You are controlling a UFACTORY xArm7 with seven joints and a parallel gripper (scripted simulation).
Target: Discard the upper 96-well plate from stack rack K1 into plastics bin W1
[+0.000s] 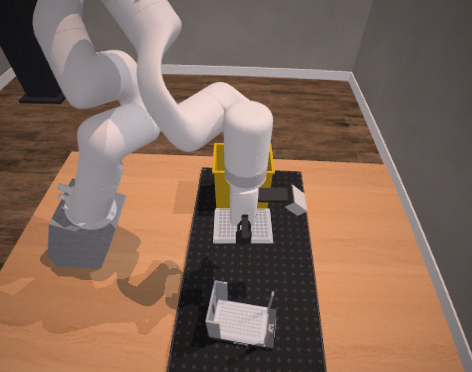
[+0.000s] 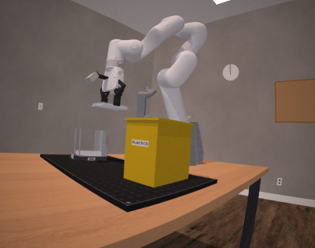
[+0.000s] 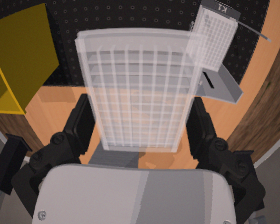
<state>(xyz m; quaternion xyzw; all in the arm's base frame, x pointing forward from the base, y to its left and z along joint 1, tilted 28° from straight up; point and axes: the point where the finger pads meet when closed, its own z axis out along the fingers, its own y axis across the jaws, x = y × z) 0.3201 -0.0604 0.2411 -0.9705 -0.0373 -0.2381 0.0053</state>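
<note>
Now: hand 20 mm past the yellow plastics bin W1, 280 mm to the right of it and 160 mm above it.
</note>
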